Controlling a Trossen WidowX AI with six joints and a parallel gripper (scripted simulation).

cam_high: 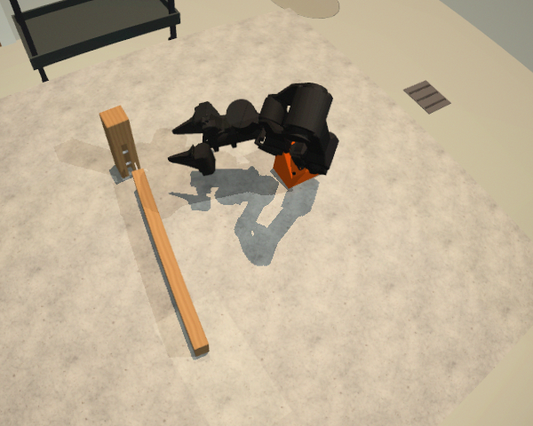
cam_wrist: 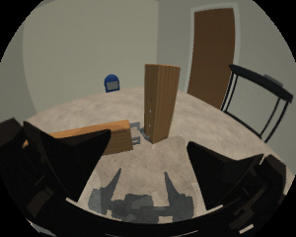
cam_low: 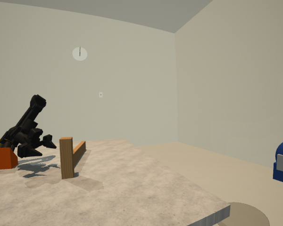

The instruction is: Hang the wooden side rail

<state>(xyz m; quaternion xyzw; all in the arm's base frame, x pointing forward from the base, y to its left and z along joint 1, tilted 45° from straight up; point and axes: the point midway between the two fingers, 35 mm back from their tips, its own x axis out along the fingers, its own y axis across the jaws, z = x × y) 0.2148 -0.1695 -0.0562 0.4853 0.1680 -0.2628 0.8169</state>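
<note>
The wooden headboard post is 80 mm to the right of my gripper tip, 80 mm ahead of it and 20 mm below it.
</note>
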